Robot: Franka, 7 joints.
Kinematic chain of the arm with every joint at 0, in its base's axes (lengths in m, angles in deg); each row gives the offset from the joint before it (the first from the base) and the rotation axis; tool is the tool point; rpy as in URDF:
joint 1: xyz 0 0 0.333 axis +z
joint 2: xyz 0 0 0 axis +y
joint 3: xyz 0 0 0.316 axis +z
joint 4: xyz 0.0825 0 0 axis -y
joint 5: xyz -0.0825 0 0.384 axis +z
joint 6: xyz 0 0 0 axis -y
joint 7: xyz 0.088 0 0 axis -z
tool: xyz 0 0 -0.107 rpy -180 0 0
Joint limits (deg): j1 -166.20..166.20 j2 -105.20..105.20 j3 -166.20..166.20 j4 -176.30..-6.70 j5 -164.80..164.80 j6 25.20..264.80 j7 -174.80..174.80
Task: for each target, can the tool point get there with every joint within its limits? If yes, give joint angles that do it. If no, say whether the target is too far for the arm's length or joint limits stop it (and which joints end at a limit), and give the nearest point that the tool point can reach.
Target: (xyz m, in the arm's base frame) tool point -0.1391 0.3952 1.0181
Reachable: yes | joints -57.35 -52.00 38.87 -32.42 -76.97 88.52 79.33
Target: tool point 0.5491 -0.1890 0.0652
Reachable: yes | joints -67.19 62.12 47.29 -109.72 92.74 146.10 26.52
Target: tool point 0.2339 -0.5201 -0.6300
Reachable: no: too far | nearest point 0.1897 -0.4219 -0.3296 | short by 0.319 m
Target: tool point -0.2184 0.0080 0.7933
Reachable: yes | joints 68.10 -82.40 38.20 -117.73 -62.61 72.03 -26.81
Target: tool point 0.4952 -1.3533 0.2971
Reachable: no: too far | nearest point 0.2947 -0.8054 0.3116 | short by 0.584 m
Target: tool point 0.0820 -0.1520 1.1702
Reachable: yes | joints 104.06 -26.44 -9.17 -24.45 118.53 143.65 -64.95
